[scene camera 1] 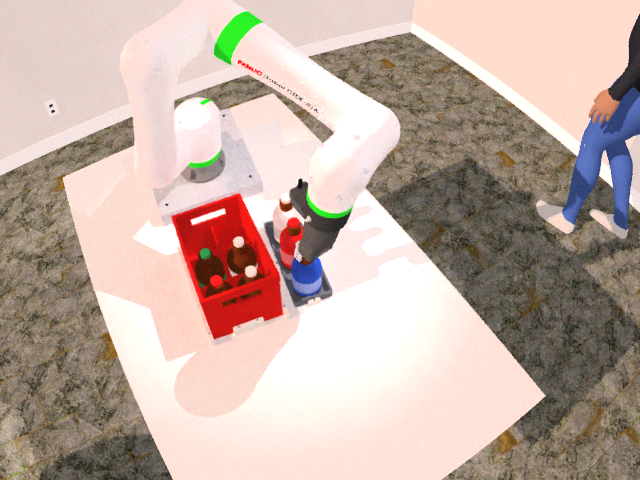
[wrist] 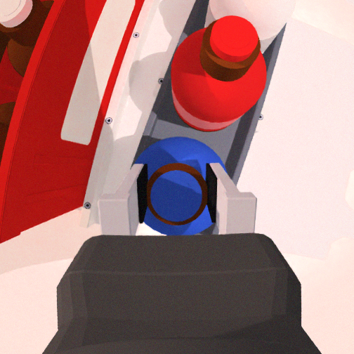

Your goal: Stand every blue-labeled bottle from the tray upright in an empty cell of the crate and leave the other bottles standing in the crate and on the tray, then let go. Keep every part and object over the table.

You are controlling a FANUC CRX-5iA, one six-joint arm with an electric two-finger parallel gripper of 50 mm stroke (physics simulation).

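Seen in the pictures: gripper, fingertip midpoint: [scene camera 1: 304,253]; arm's base, link origin: [scene camera 1: 201,163].
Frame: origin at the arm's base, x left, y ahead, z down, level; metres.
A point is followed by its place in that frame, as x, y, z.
Note:
A blue-labeled bottle [scene camera 1: 307,279] @[0.041, 0.541, -0.019] [wrist: 176,150] stands upright at the near end of the dark tray [scene camera 1: 324,294] @[0.078, 0.563, 0.051] [wrist: 192,129]. My gripper [scene camera 1: 306,259] @[0.057, 0.502, -0.066] [wrist: 176,181] is shut on this bottle's neck, one finger on each side of its cap. A red bottle [scene camera 1: 291,249] @[0.055, 0.445, -0.021] [wrist: 215,90] and a white bottle [scene camera 1: 282,222] @[0.078, 0.362, -0.027] [wrist: 250,15] stand behind it in the tray. The red crate [scene camera 1: 248,307] @[-0.116, 0.532, -0.014] [wrist: 45,170] left of the tray holds brown bottles with a green cap [scene camera 1: 205,253] @[-0.149, 0.393, -0.089], a red cap [scene camera 1: 216,281] @[-0.161, 0.478, -0.088] and white caps [scene camera 1: 238,241] @[-0.065, 0.403, -0.089] [scene camera 1: 250,271] @[-0.082, 0.495, -0.089]. The crate's wall hides parts of its cells.
The robot's base plate [scene camera 1: 242,170] @[0.098, 0.086, 0.015] lies behind the crate on the white table [scene camera 1: 361,382] @[0.023, 0.804, 0.075]. The crate's near wall and right rim rise close beside the tray. A person [scene camera 1: 594,155] stands on the floor to the right, away from the table.

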